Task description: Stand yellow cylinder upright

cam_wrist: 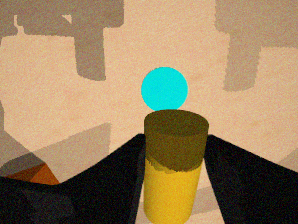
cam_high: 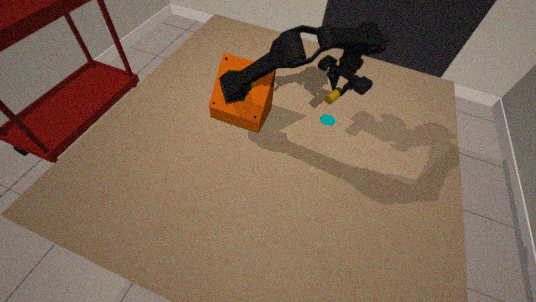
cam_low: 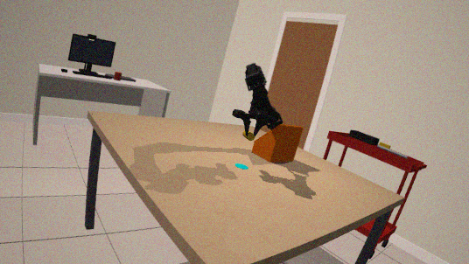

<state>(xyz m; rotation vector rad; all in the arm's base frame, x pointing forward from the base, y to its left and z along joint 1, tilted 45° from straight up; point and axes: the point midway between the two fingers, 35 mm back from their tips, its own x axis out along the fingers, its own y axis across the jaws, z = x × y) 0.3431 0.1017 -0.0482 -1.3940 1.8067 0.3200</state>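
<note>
My gripper tip is 14 cm above the cyan circle. Round my gripper tip: yellow tall cylinder 1 cm behind, 2 cm to the right.
</note>
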